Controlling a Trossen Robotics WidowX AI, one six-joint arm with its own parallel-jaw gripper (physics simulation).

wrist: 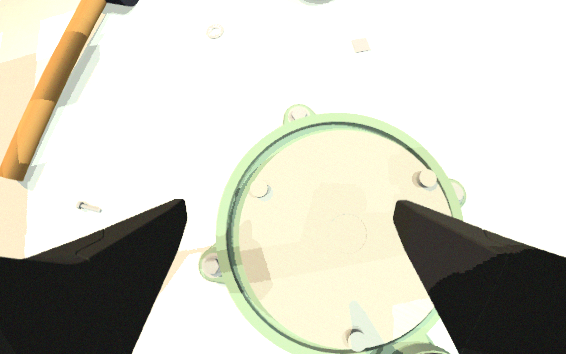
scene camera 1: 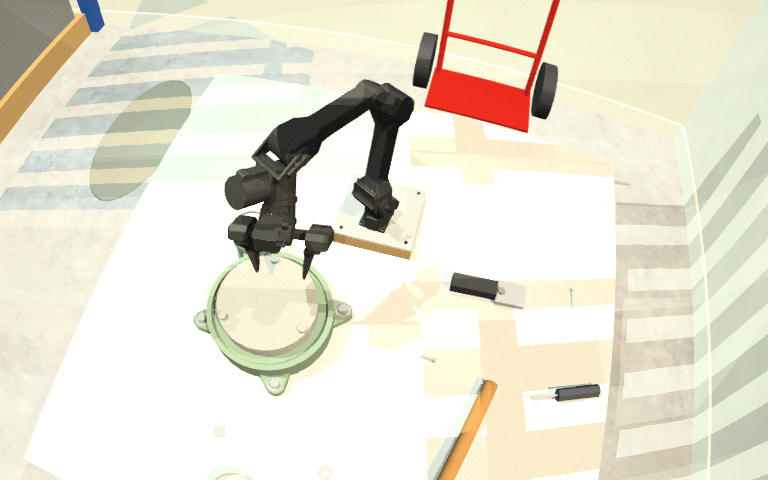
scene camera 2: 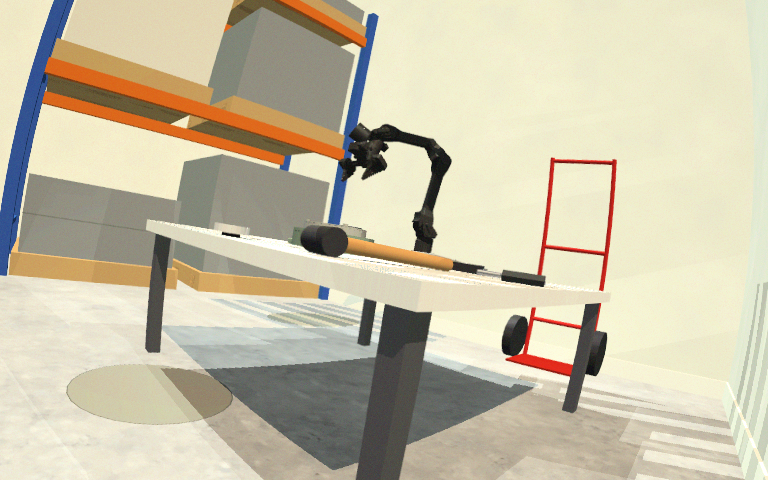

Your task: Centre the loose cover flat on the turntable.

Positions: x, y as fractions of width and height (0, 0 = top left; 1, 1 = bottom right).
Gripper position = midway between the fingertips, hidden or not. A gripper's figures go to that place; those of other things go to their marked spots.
Scene:
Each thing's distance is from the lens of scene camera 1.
my gripper (scene camera 1: 0.37, 0.57): 101 cm
round cream cover (scene camera 1: 0.35, 0.65): 116 cm
dial gauge (scene camera 1: 0.36, 0.77): 115 cm

